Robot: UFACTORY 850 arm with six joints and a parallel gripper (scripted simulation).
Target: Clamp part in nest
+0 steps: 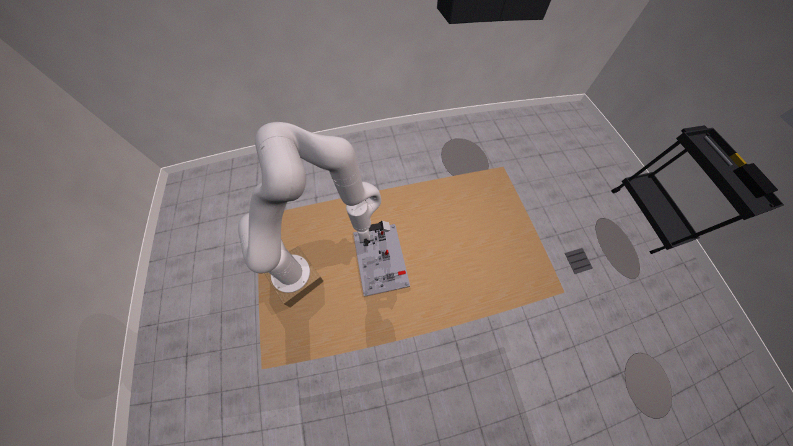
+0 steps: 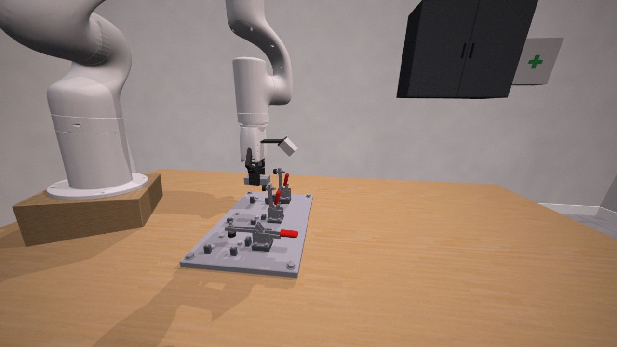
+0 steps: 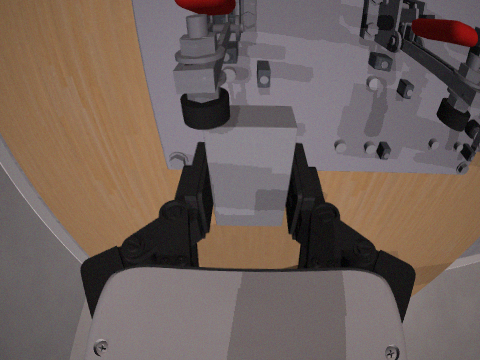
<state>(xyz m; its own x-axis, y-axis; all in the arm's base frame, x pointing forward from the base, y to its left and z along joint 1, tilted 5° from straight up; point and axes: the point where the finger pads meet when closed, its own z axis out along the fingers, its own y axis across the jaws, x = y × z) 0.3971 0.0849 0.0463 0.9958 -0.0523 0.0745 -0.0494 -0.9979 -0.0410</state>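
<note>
Now: hand 10 cm to the left of the grey fixture plate, 10 cm above it and 4 cm short of it. Also, from my hand: clamp (21 cm to the right, 7 cm ahead, 5 cm below); grey block part (1 cm below).
</note>
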